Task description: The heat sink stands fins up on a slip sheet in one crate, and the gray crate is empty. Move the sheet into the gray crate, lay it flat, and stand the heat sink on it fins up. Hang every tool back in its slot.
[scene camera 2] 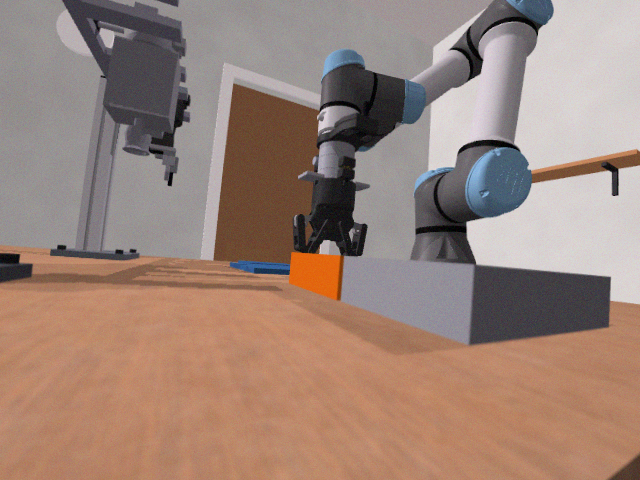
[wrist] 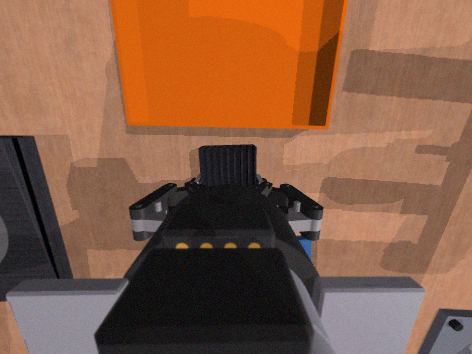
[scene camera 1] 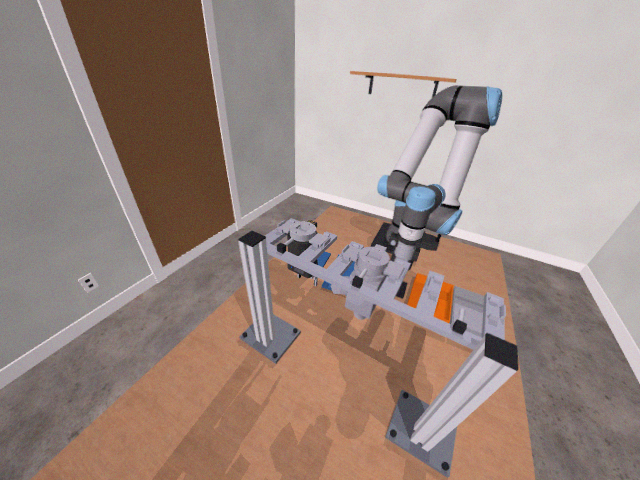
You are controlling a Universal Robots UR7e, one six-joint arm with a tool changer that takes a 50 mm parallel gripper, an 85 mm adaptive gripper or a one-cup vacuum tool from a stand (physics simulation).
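Frame: origin at the arm's base, x right, y ahead, z up, level; metres.
Seen in the pictures: end effector, tool point: (scene camera 2: 335, 173).
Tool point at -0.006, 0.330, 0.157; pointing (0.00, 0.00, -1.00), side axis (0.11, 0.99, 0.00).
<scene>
Offsets run from my tool point to a thing's top centre, as dx, dy, dz. "spot": to the spot under its first point.
The black finned heat sink {+0.004, +0.000, -0.158} (wrist: 228, 162) (scene camera 1: 401, 289) stands fins up on the wooden table, beside the near edge of the orange crate {-0.133, +0.015, -0.145} (wrist: 225, 125) (scene camera 2: 315, 274) (scene camera 1: 444, 304). My adaptive gripper (wrist: 228, 184) (scene camera 2: 329, 252) is down at the heat sink, its fingers drawn in against the two sides. Its fingertips are hidden in both views. The gray crate {-0.274, +0.030, -0.145} (scene camera 2: 408, 291) (scene camera 1: 469, 296) adjoins the orange crate on the far side from the heat sink; its inside is mostly hidden. I cannot make out the slip sheet in any view.
The tool stand's rail {spot: -0.013, +0.398, +0.154} (scene camera 1: 413, 308) holds the vacuum tool {+0.088, +0.299, +0.176} (scene camera 1: 360, 304) (scene camera 2: 140, 82) in the middle slot and the parallel gripper (scene camera 1: 301, 267) (scene camera 2: 169, 157) in the left one. Its right slot is empty. Blue flat objects (scene camera 1: 323, 259) (scene camera 2: 263, 267) lie on the table beyond the heat sink.
</scene>
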